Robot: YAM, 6 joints.
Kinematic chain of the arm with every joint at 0, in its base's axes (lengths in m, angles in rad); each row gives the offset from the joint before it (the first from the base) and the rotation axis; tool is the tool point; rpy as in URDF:
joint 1: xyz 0 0 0.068 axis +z
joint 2: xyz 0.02 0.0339 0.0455 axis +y
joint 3: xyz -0.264 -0.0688 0 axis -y
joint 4: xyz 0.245 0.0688 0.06 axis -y
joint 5: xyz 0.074 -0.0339 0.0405 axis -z
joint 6: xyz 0.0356 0 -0.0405 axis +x
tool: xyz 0 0 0 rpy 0 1.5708 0
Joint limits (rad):
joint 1: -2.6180..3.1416
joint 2: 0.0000..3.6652
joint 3: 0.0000..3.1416
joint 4: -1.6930..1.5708
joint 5: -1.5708..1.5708
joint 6: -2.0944..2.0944
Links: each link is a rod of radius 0.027 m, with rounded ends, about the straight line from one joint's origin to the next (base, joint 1, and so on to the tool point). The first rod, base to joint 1, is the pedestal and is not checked.
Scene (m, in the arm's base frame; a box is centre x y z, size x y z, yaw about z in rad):
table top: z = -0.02
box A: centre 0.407 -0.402 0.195 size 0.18 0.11 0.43 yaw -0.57
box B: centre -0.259 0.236 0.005 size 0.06 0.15 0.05 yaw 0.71
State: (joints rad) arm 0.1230 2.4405 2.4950 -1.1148 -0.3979 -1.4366
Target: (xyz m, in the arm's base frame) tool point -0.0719 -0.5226 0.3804
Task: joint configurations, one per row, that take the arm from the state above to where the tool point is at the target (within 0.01 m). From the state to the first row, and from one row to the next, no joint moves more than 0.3 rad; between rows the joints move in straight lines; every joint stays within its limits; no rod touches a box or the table.
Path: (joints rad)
1: -0.0269 2.3673 2.7105 -1.0377 -0.3173 -1.6480
2: -0.1768 2.2941 2.9261 -0.9606 -0.2367 -1.8593
3: -0.3266 2.2209 3.1416 -0.8835 -0.1561 -2.0707
4: -0.6063 2.2602 3.0643 -0.8612 -0.1765 -1.9439
5: -0.8859 2.2996 2.9869 -0.8390 -0.1969 -1.8171
6: -1.1655 2.3389 2.9096 -0.8167 -0.2172 -1.6902
7: -1.4451 2.3783 2.8323 -0.7945 -0.2376 -1.5634
8: -1.7247 2.4176 2.7549 -0.7722 -0.2579 -1.4366

